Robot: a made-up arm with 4 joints.
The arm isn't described. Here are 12 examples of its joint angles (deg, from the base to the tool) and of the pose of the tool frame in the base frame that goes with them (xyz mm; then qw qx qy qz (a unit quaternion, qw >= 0)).
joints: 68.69 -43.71 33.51 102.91
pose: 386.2 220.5 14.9 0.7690 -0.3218 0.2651 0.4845
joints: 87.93 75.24 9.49 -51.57
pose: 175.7 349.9 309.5 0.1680 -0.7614 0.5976 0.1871
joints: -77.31 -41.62 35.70 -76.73
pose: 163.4 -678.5 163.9 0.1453 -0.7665 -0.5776 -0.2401
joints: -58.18 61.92 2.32 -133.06
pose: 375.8 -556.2 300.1 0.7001 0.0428 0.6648 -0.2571
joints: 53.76 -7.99 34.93 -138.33
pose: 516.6 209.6 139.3 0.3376 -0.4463 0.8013 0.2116
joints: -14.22 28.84 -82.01 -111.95
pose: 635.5 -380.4 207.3 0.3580 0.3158 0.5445 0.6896
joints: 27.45 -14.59 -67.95 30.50
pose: 690.7 32.7 52.1 0.8210 0.2023 -0.1518 -0.5118
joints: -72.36 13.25 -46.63 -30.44
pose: 220.8 -735.6 239.1 0.0833 0.4638 0.5907 0.6550
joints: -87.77 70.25 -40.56 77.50
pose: 198.2 -679.2 302.4 0.6725 -0.3157 -0.4907 -0.4553
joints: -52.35 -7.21 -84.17 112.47
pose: 445.7 -594.1 175.5 0.5740 0.6067 -0.1912 -0.5157
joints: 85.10 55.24 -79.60 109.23
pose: 192.0 378.6 211.0 0.5069 0.4381 0.2374 0.7034
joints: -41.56 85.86 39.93 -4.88
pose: 560.1 -428.0 340.5 0.0265 0.4774 0.8201 -0.3143
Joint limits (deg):
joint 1: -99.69..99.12
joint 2: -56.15..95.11
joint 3: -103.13..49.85
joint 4: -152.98..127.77
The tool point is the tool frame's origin. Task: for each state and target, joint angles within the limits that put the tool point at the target. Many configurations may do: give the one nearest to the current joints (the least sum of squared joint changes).
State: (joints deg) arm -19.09 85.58 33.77 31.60
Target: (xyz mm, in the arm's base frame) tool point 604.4 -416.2 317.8
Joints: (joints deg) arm -35.20 91.19 16.63 54.48
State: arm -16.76 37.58 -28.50 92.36
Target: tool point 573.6 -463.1 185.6
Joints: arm -34.01 26.55 -50.06 127.77
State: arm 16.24 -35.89 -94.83 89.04
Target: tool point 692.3 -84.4 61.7
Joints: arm 13.79 -29.76 -97.84 69.64
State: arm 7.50 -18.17 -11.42 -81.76
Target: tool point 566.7 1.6 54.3
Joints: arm 37.26 -56.15 -58.91 -100.78
